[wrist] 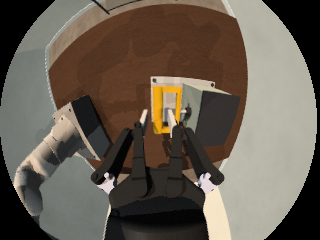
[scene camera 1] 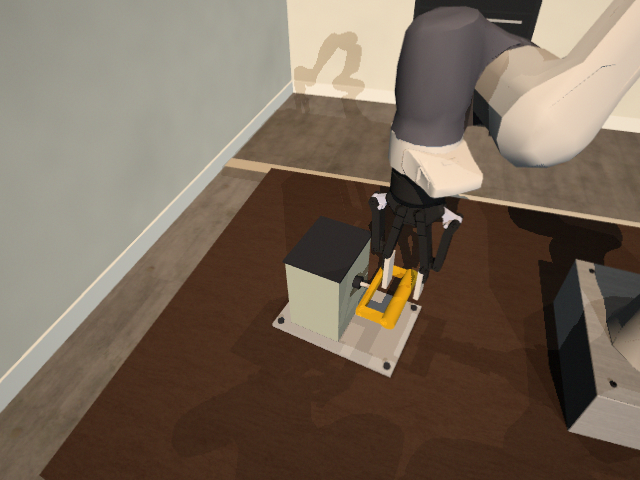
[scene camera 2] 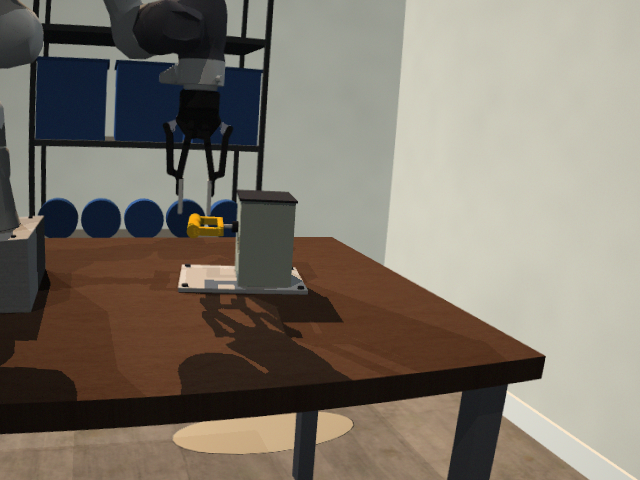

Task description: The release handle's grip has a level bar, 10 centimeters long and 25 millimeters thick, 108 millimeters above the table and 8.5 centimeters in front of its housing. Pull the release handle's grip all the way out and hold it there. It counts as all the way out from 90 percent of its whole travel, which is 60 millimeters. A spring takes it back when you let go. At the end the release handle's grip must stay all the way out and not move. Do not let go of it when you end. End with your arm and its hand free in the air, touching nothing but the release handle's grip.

Labels:
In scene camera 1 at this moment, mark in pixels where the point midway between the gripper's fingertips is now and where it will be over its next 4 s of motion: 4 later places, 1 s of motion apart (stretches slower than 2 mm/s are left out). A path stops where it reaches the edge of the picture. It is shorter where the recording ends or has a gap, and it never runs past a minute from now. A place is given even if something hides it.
The gripper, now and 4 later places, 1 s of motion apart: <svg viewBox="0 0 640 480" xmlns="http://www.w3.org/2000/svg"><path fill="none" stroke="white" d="M402 288L401 291L400 306L398 309L414 315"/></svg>

